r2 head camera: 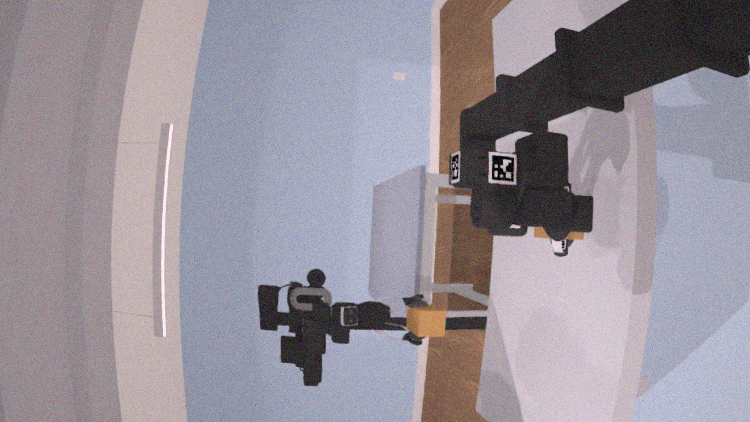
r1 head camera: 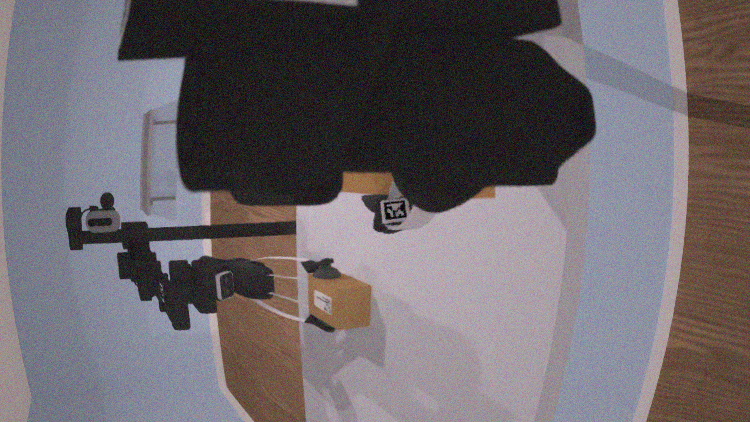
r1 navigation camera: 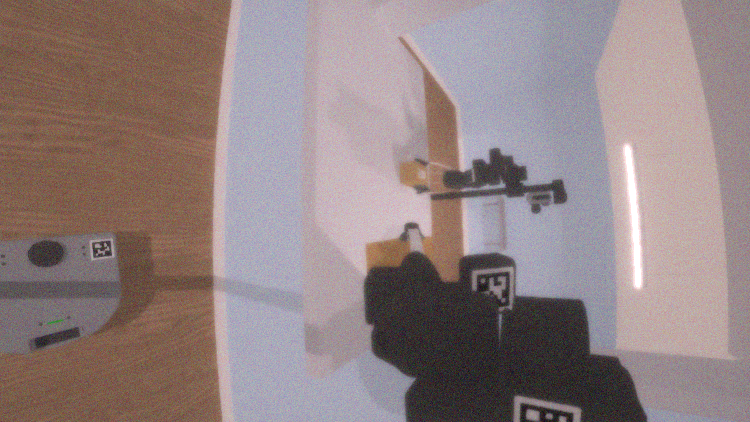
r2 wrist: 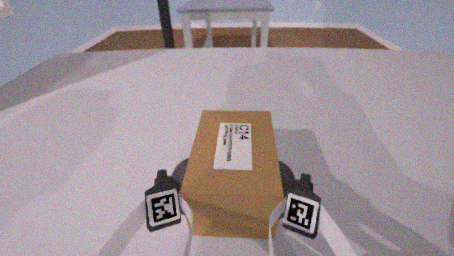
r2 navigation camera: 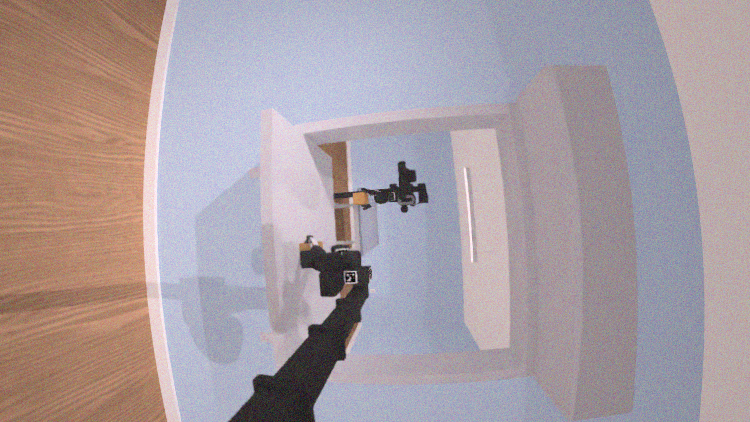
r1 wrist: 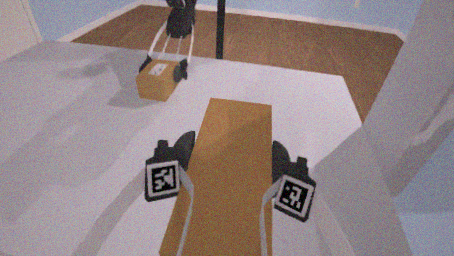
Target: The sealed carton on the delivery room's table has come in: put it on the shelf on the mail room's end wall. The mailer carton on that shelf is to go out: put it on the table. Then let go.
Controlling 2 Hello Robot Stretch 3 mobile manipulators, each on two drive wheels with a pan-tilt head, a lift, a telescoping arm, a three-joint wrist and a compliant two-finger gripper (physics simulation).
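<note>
r1's gripper (r1 wrist: 231, 156) (r2 head camera: 415, 319) is shut on the long brown mailer carton (r1 wrist: 232, 210) (r1 head camera: 367, 182) (r1 navigation camera: 385, 254) (r2 head camera: 432, 322) (r2 navigation camera: 360, 197) and holds it above the near part of the white sill (r1 wrist: 310, 90) (r2 wrist: 100, 80). r2's gripper (r2 wrist: 233, 175) (r1 head camera: 320, 296) is shut on the sealed carton (r2 wrist: 235, 215) (r1 head camera: 348, 301) (r1 navigation camera: 409, 173) (r1 wrist: 157, 85), a smaller brown box with a white C14 label on top. That carton is upright at the sill's surface; I cannot tell whether it touches. The grey table (r2 head camera: 398, 236) (r2 wrist: 225, 6) is behind r1. The shelf (r1 head camera: 146, 162) is on the wall behind r2.
The sill lies in a wall opening whose frame (r2 navigation camera: 409, 123) surrounds both arms. r1's mast (r2 wrist: 165, 22) (r2 head camera: 466, 322) rises beyond the sill in r2's views, and r2's mast (r1 head camera: 220, 229) (r1 wrist: 220, 30) beyond it in r1's. r1's base (r1 navigation camera: 62, 293) is near the wall.
</note>
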